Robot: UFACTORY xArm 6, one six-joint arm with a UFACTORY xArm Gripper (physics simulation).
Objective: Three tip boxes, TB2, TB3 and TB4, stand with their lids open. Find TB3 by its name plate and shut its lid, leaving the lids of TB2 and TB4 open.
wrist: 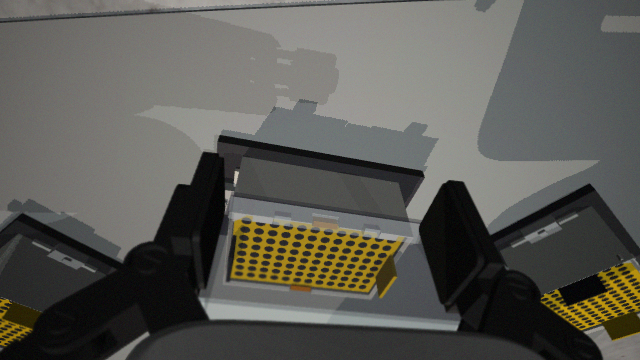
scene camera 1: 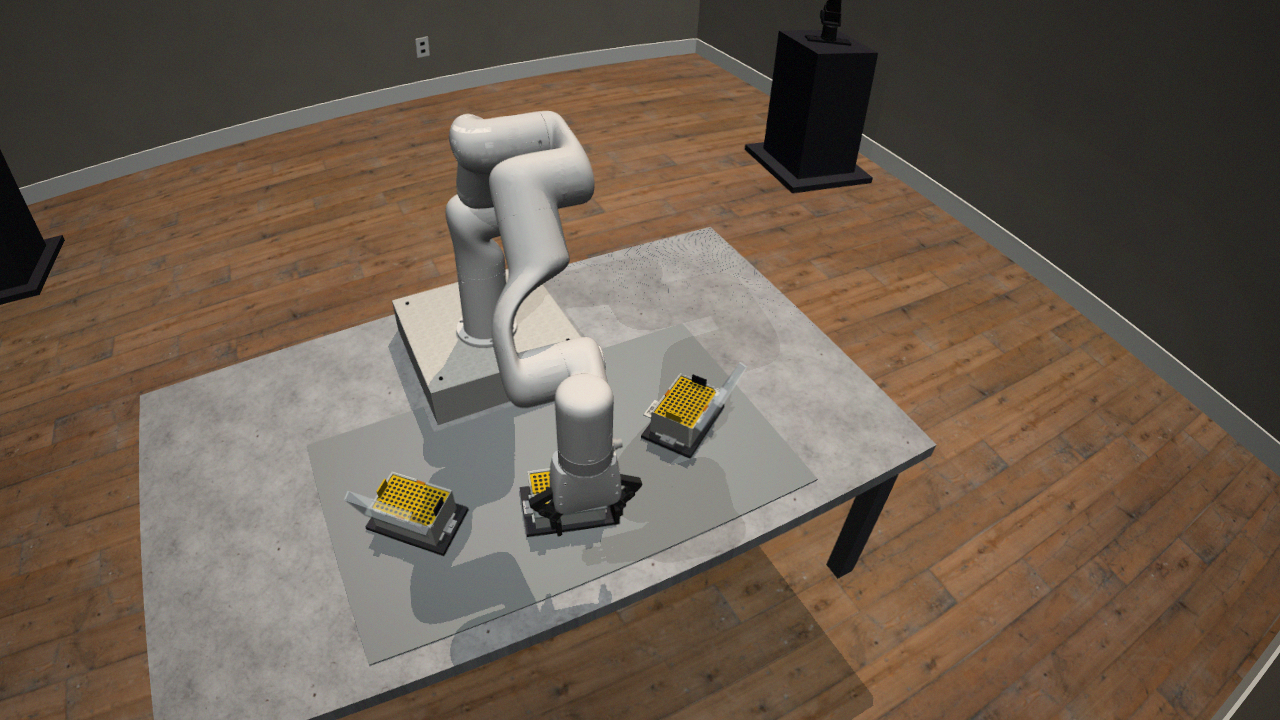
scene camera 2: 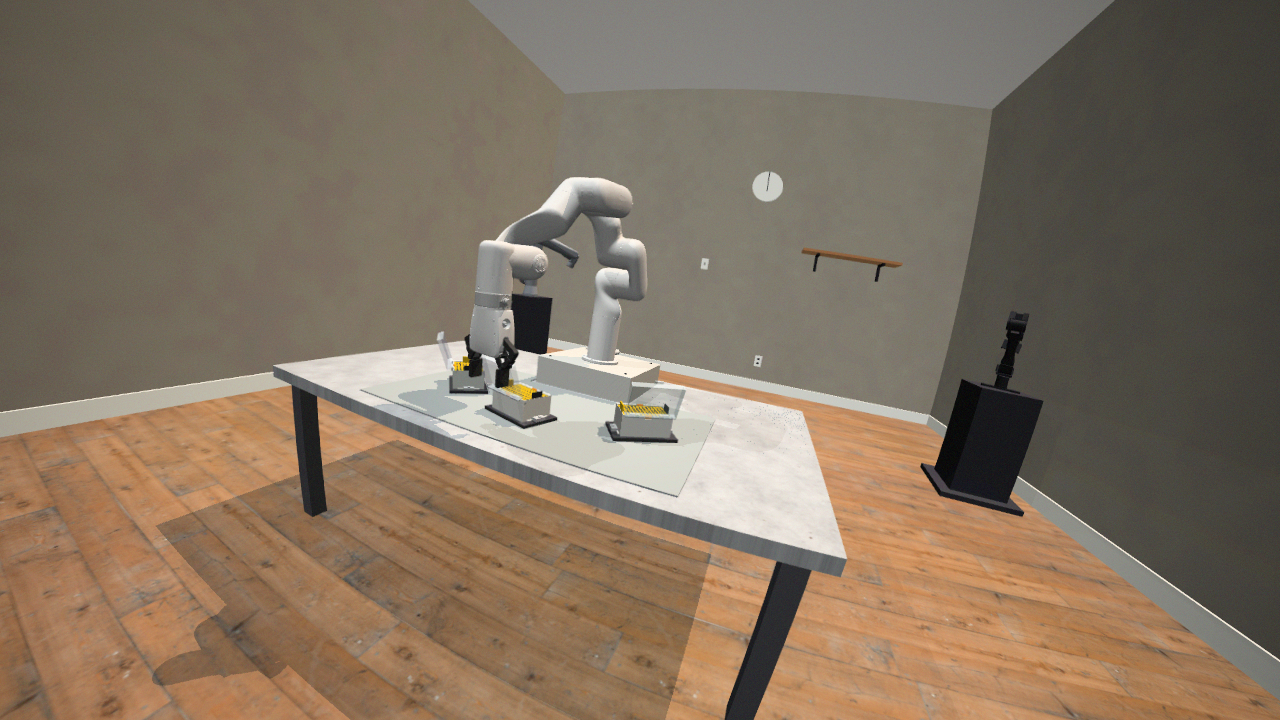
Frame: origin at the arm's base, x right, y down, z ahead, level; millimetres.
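Where they show: gripper, fingertip midpoint: [wrist: 331,193] [scene camera 1: 586,523] [scene camera 2: 488,381]; arm's base, link origin: [scene camera 1: 486,328] [scene camera 2: 600,360].
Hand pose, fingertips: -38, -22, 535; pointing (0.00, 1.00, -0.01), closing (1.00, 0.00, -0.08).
Things, the pixels of their top centre, and the offset from my fingertips, as dx, dy, dz. "pt": a spot on its surface instead. Level surfaces: height alone.
- middle box, surface spot: [wrist: 310,255] pt -6, -8, -32
- left box, top centre: [wrist: 590,314] [scene camera 1: 412,492] [scene camera 2: 472,363] +254, +36, -175
- right box, top centre: [wrist: 13,337] [scene camera 1: 680,395] [scene camera 2: 643,406] -267, +36, -241
- grey mat, surface height: dy +102
- stone-topped table, surface height: dy +105
Three tip boxes with yellow perforated racks stand on the mat; no name plate is legible. The middle box [scene camera 1: 539,483] [scene camera 2: 521,406] [wrist: 310,255] is beneath my gripper [scene camera 1: 588,519] [scene camera 2: 489,374] [wrist: 327,232], which is open, its fingers on either side of the box in the wrist view. Its clear lid [wrist: 330,312] shows between the fingers; its exact tilt is hard to tell. In the scene camera 1 view, the left box [scene camera 1: 413,501] [scene camera 2: 467,374] and right box [scene camera 1: 684,407] [scene camera 2: 641,422] have their lids open. Both also show partly in the wrist view.
The grey mat [scene camera 1: 760,474] [scene camera 2: 662,474] lies on the stone-topped table [scene camera 1: 223,573] [scene camera 2: 760,483]. The robot's base block [scene camera 1: 456,394] [scene camera 2: 581,377] stands behind the boxes. The open lids of the outer boxes stick out on their outer sides.
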